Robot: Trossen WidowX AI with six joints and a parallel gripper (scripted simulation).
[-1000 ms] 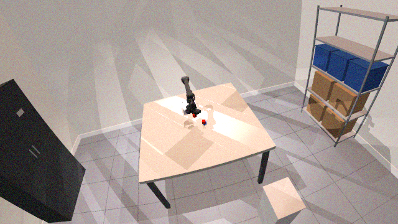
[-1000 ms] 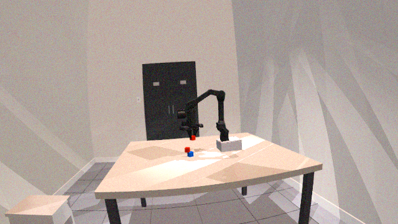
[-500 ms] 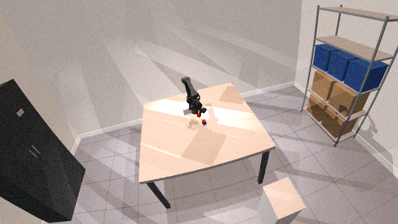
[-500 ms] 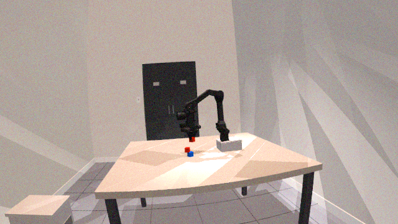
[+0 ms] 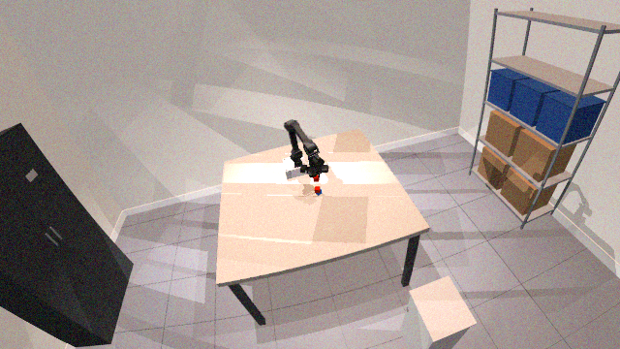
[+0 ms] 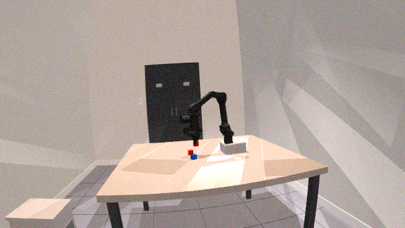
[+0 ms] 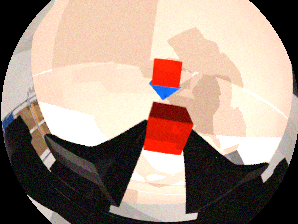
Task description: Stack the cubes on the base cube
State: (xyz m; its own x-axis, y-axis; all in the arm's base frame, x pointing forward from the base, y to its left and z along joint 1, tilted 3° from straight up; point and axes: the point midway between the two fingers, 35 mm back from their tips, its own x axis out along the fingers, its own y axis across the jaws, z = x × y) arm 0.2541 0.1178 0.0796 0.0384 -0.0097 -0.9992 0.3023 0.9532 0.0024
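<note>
My gripper tip is now 20 mm short of the blue base cube and 100 mm above it.
</note>
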